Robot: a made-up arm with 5 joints.
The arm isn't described. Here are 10 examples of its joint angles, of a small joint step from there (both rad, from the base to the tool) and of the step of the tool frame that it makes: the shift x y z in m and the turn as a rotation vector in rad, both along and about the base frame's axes.
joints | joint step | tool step
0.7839 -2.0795 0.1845 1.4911 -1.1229 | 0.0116 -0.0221 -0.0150 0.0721 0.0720 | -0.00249 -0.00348 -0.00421 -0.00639 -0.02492 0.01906
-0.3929 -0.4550 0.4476 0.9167 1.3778 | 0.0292 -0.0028 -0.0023 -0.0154 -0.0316 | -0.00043 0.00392 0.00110 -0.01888 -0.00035 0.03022
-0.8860 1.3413 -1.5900 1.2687 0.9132 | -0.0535 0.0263 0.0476 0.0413 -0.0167 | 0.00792 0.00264 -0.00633 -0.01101 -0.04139 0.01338
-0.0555 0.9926 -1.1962 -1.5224 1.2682 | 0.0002 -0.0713 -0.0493 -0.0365 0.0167 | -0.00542 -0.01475 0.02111 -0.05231 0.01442 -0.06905
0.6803 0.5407 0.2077 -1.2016 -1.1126 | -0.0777 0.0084 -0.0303 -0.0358 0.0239 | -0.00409 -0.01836 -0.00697 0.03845 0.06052 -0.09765
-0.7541 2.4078 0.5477 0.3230 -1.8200 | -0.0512 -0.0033 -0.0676 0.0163 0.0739 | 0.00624 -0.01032 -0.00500 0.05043 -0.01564 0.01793
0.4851 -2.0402 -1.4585 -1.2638 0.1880 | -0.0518 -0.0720 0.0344 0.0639 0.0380 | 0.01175 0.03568 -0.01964 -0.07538 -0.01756 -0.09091
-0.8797 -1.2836 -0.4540 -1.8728 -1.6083 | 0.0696 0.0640 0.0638 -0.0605 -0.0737 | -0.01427 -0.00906 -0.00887 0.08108 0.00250 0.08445
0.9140 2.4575 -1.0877 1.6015 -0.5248 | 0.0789 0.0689 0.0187 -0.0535 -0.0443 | -0.03771 -0.00436 0.00858 0.04637 0.05692 0.05907
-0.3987 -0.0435 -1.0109 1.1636 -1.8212 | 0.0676 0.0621 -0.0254 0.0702 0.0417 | 0.00818 -0.00888 -0.02262 0.05273 0.00558 0.04188
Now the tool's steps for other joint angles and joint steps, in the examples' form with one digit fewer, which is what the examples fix.
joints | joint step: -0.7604 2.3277 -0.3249 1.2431 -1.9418 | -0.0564 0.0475 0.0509 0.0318 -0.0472
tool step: 0.0120 -0.0067 0.0082 -0.0570 -0.0172 -0.0756
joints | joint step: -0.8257 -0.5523 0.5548 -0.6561 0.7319 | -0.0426 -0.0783 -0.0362 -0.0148 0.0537
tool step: 0.0079 0.0057 0.0118 -0.0062 0.0204 -0.0922
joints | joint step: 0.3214 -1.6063 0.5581 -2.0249 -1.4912 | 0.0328 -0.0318 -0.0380 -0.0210 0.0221
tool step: -0.0123 0.0074 0.0009 0.0179 -0.0351 0.0127
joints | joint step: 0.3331 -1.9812 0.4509 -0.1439 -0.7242 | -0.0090 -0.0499 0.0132 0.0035 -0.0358
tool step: 0.0020 0.0059 -0.0160 -0.0868 -0.0092 0.0012
